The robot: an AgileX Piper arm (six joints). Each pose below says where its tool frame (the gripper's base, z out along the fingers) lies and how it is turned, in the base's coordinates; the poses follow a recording.
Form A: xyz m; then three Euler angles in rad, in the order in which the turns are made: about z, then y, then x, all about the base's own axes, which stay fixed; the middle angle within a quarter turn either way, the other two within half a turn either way.
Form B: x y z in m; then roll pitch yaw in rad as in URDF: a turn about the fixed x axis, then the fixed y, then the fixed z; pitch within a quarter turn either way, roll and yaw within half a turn. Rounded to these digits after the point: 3 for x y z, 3 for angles.
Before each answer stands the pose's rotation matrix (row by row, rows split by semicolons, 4 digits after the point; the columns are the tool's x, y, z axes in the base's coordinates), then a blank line. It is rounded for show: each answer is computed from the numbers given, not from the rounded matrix.
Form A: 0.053 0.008 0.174 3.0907 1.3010 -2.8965
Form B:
-0.2662 -0.0136 0.9638; 0.1842 0.9808 0.0647; -0.9462 0.1948 -0.2586

0.053 0.008 0.174 2.496 1.241 2.536
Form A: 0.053 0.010 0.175 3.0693 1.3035 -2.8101
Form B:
-0.2634 -0.0191 0.9645; 0.2448 0.9658 0.0860; -0.9331 0.2587 -0.2497

0.053 0.010 0.175 2.339 1.203 2.393
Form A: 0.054 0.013 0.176 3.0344 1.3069 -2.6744
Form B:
-0.2593 -0.0279 0.9654; 0.3368 0.9342 0.1175; -0.9052 0.3556 -0.2329

0.054 0.013 0.176 2.151 1.132 2.227
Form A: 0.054 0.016 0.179 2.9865 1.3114 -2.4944
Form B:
-0.2534 -0.0396 0.9665; 0.4525 0.8782 0.1547; -0.8550 0.4766 -0.2046

0.054 0.016 0.179 1.976 1.025 2.081
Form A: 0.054 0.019 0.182 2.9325 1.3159 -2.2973
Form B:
-0.2467 -0.0523 0.9677; 0.5697 0.7999 0.1885; -0.7840 0.5978 -0.1675

0.054 0.019 0.182 1.844 0.901 1.979
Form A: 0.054 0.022 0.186 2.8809 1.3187 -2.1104
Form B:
-0.2410 -0.0643 0.9684; 0.6703 0.7106 0.2140; -0.7019 0.7007 -0.1282

0.054 0.022 0.186 1.752 0.778 1.916
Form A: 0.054 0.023 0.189 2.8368 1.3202 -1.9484
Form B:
-0.2366 -0.0744 0.9688; 0.7484 0.6219 0.2305; -0.6197 0.7795 -0.0914

0.054 0.023 0.189 1.688 0.668 1.877
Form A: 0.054 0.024 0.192 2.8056 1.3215 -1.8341
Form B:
-0.2329 -0.0813 0.9691; 0.7976 0.5542 0.2382; -0.5565 0.8284 -0.0642

0.054 0.024 0.192 1.648 0.590 1.855
